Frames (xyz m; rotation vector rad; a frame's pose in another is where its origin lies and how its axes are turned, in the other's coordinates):
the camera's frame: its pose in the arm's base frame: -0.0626 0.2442 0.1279 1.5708 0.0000 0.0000
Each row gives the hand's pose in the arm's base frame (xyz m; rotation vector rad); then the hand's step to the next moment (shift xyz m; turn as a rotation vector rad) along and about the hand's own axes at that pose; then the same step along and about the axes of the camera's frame.
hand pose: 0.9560 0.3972 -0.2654 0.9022 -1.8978 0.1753
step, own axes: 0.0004 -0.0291 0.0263 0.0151 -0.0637 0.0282
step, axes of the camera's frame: 0.0000 -0.0203 0.0336 0.0178 -0.0179 0.0667
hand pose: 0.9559 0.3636 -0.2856 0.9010 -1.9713 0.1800
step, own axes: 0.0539 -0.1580 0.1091 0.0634 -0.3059 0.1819
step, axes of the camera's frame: 0.0122 -0.0530 0.1919 0.0561 -0.1190 0.3367
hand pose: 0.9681 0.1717 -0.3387 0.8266 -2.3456 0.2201
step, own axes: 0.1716 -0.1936 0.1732 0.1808 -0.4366 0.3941
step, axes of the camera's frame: -0.0734 -0.0398 0.2999 -0.0432 -0.2197 0.5731
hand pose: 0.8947 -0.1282 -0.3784 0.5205 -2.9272 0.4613
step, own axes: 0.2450 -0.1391 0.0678 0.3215 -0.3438 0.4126
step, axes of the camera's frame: -0.1840 0.0186 0.2231 -0.2087 -0.2370 0.5404
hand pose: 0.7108 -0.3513 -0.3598 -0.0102 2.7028 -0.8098
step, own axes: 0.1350 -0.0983 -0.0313 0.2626 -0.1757 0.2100
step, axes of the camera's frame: -0.1459 0.0371 0.0789 -0.2002 -0.1499 0.2853
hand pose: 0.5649 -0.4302 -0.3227 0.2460 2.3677 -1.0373
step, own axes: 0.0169 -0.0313 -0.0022 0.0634 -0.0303 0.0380
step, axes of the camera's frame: -0.0266 0.0117 0.0207 -0.0490 -0.0367 0.0513
